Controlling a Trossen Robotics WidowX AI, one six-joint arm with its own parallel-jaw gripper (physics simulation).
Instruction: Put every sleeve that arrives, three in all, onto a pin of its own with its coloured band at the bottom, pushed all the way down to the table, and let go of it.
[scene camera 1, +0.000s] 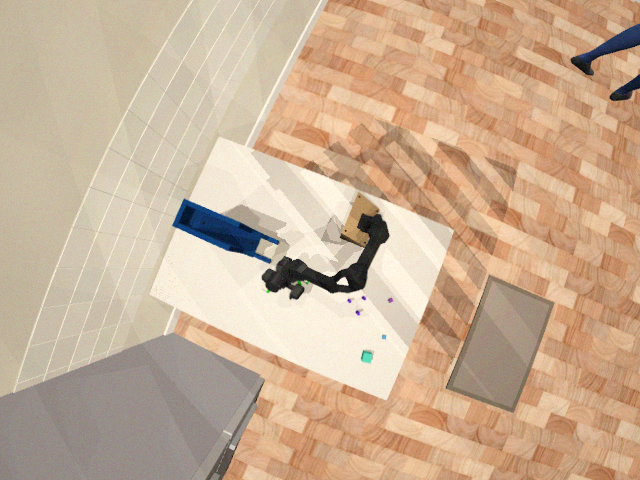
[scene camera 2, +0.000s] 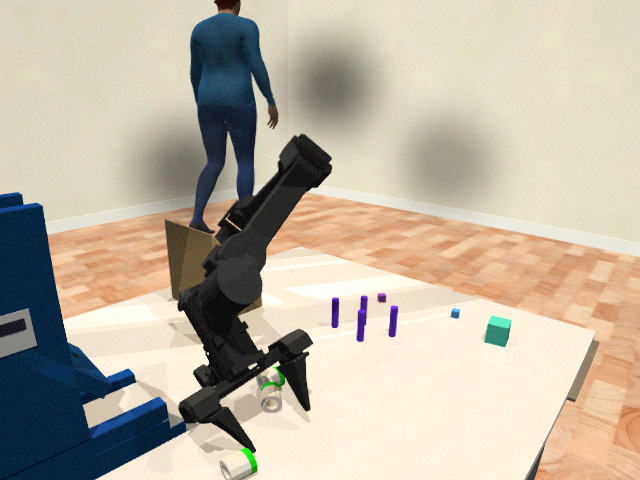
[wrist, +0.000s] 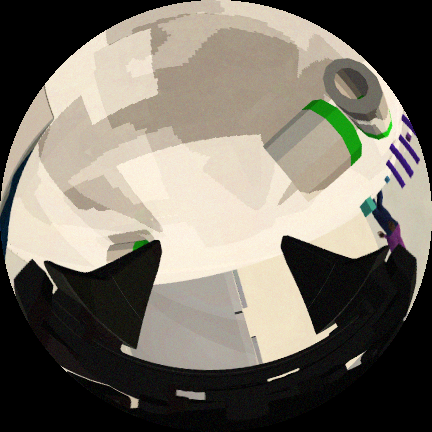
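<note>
A white sleeve with a green band lies on its side, partly behind a finger in the wrist view. A second sleeve lies on its side, its band towards the pins. A third sleeve lies close behind it, its band towards the teal cube's side. Several upright purple pins stand bare on the table. My gripper is open and empty, low over the table, its fingertips between the first sleeve and the other two. The arm hides one pin in scene camera 1.
A blue chute stands beside the gripper. A brown board-like block is near the arm's base. A teal cube, a small blue cube and a small purple cube lie beyond the pins.
</note>
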